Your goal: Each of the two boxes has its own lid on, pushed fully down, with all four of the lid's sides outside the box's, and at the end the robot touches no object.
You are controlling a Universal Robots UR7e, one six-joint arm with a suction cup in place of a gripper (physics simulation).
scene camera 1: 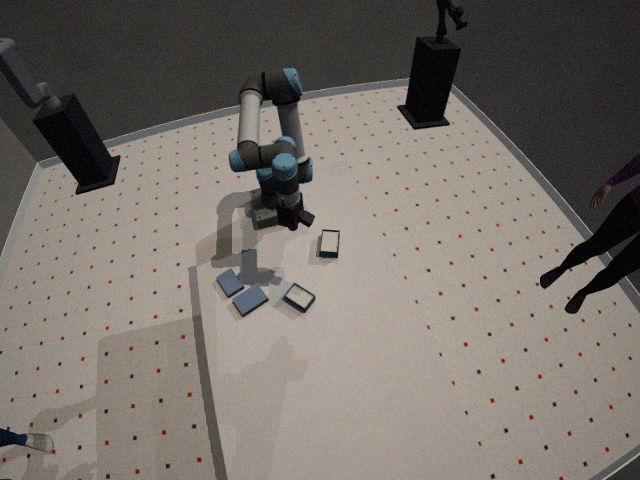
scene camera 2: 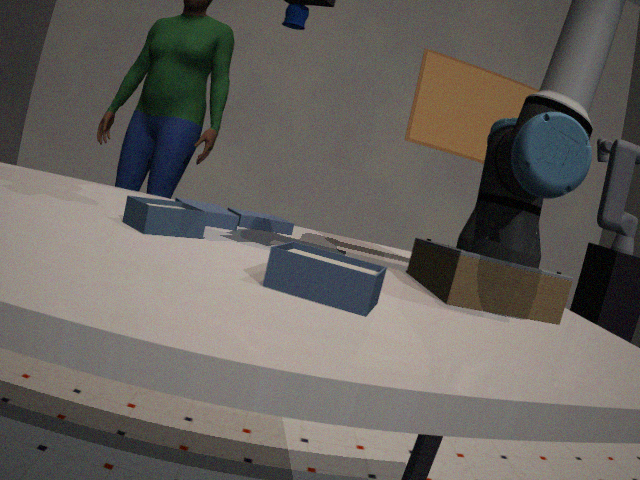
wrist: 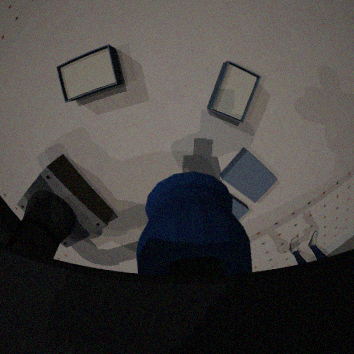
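Seen in the pictures: hand, tool point: (scene camera 2: pixel 293 26) (wrist: pixel 189 211); arm's base, link origin: (scene camera 1: pixel 276 198) (scene camera 2: pixel 497 258) (wrist: pixel 51 212).
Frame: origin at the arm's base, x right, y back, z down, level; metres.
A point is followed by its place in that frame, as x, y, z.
An open blue box (scene camera 1: pixel 329 243) @[-0.191, -0.319, 0.035] (scene camera 2: pixel 324 279) @[-0.238, -0.318, 0.046] (wrist: pixel 90 75) @[-0.185, -0.315, 0.035] with a cream inside stands upright near the arm's base. A second open blue box (scene camera 1: pixel 299 297) @[0.004, -0.549, 0.040] (scene camera 2: pixel 173 219) @[-0.031, -0.523, 0.048] (wrist: pixel 234 92) @[0.003, -0.541, 0.040] stands farther from the base. Two blue lids lie with flat faces up, off the boxes: the larger lid (scene camera 1: pixel 250 300) @[0.213, -0.507, 0.048] (scene camera 2: pixel 214 214) @[0.153, -0.474, 0.051] (wrist: pixel 249 175) @[0.202, -0.495, 0.048] is beside the second box, and the smaller lid (scene camera 1: pixel 230 283) @[0.291, -0.400, 0.051] (scene camera 2: pixel 263 222) @[0.252, -0.381, 0.058] (wrist: pixel 240 207) @[0.287, -0.439, 0.051] is close beside the larger one. In the wrist view the cup hides most of the smaller lid. My suction gripper (scene camera 1: pixel 293 226) @[-0.025, -0.419, -0.276] (scene camera 2: pixel 295 18) (wrist: pixel 190 200) hangs high above the table, holding nothing, touching no box or lid.
The arm's base block (scene camera 1: pixel 267 218) @[0.064, -0.115, 0.006] (scene camera 2: pixel 509 286) @[-0.096, -0.013, 0.029] (wrist: pixel 82 190) @[0.010, -0.114, 0.036] stands on the white table (scene camera 1: pixel 330 403) @[-0.007, -1.002, 0.074] (scene camera 2: pixel 196 304) @[-0.348, -0.447, 0.074]. The table's edge runs beyond the lids. Two dark pedestals (scene camera 1: pixel 77 142) (scene camera 1: pixel 433 77) stand on the floor. A person in green (scene camera 2: pixel 180 67) stands behind the table.
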